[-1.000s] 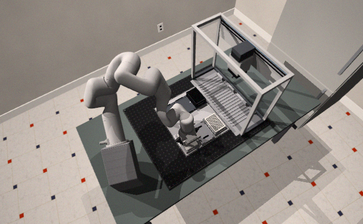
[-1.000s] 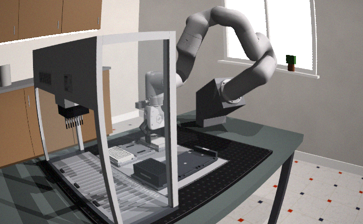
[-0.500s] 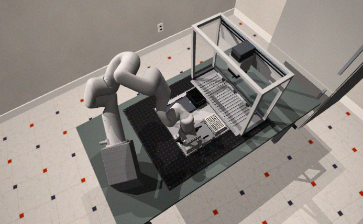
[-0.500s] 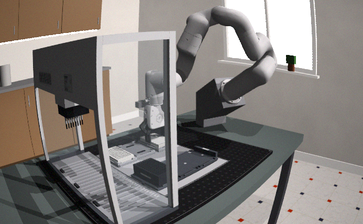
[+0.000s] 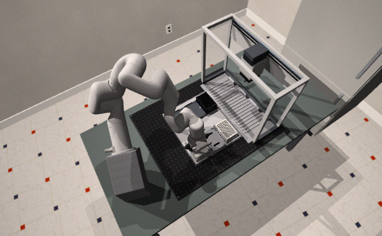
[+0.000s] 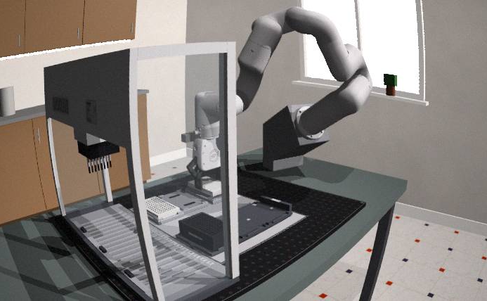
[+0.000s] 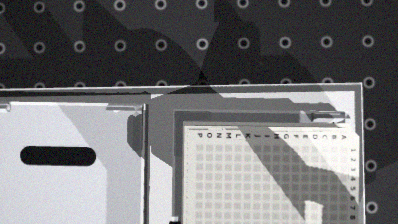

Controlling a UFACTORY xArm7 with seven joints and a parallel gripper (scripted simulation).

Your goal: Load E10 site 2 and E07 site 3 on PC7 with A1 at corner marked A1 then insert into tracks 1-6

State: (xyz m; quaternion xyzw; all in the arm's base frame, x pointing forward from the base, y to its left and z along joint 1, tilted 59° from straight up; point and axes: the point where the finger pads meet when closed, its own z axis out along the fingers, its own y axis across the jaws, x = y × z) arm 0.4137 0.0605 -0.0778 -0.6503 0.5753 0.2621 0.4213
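Now: the nest S1 40 mm below my hand. The rest, counted from my hand: nest S2: 110 mm ahead, 20 mm to the left, 40 mm below; white 96-well plate E01: 210 mm ahead, 50 mm to the left, 20 mm below; plate carrier PC7: 60 mm ahead, 250 mm to the left, 30 mm below.
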